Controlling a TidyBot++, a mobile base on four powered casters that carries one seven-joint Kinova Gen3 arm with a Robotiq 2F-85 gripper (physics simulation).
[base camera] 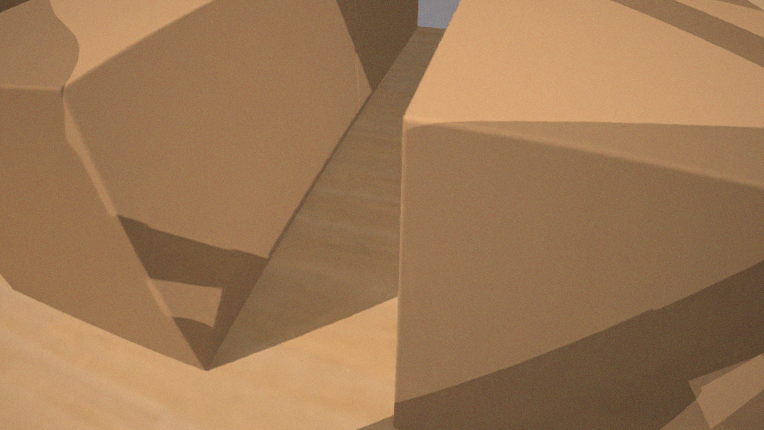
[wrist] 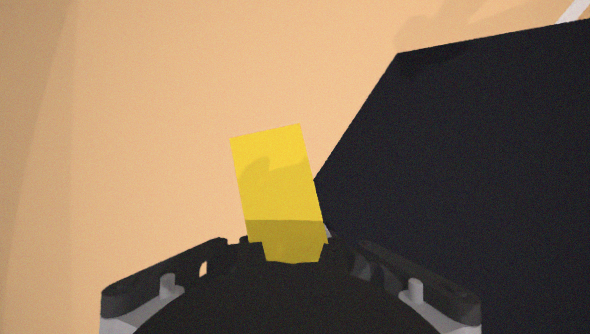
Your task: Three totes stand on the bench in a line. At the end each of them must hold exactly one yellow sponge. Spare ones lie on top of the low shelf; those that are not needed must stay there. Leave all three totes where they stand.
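Places are measured from the arm's base along level axes (x back, y left, z down), in centimetres.
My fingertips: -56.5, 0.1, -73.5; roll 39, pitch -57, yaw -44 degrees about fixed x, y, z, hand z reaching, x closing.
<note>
Behind a point stands the place of what it marks, as x, y, z.
My gripper [wrist: 293, 234] {-56.5, 0.1, -73.5} is shut on a yellow sponge [wrist: 277, 175] {-52.8, -4.4, -78.5}, which sticks out past the fingertips in the wrist view. A shadow crosses the sponge's upper face. Behind it is a plain pale tan surface [wrist: 150, 125] {-121.4, -0.7, -104.4}; I cannot tell what it belongs to or how far below the sponge it is. The three totes, the bench top and the spare sponges on the low shelf cannot be made out in either view.
Large brown boxes [base camera: 213, 144] {-38.9, 11.1, 22.8} [base camera: 561, 229] {-21.5, -7.3, 16.3} fill the base view at left and right, very near the camera. A narrow gap shows wooden floor [base camera: 342, 357] {-30.4, 2.3, 39.6} between them. A big black shape [wrist: 450, 160], unidentified, covers the wrist view's right side, with a pale strip [wrist: 572, 11] {-75.6, -128.9, 33.0} above it.
</note>
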